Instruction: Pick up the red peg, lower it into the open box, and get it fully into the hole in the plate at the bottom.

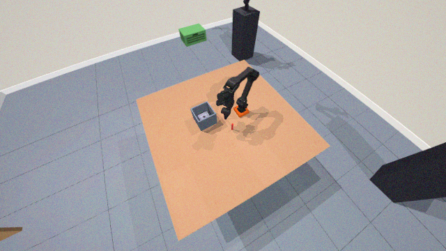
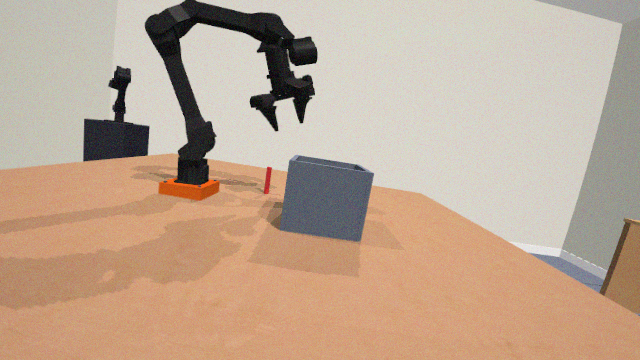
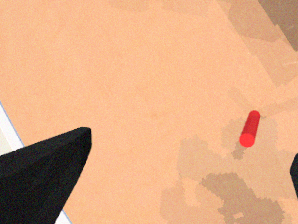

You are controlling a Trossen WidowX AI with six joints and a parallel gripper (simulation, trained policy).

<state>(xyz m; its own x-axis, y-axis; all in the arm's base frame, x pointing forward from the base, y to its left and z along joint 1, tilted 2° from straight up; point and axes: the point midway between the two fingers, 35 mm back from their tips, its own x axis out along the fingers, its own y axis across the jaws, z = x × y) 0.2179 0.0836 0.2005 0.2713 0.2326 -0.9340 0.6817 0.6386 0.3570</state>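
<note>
My gripper tip is 4 cm past the red peg, 2 cm to the right of it and 16 cm above it.
</note>
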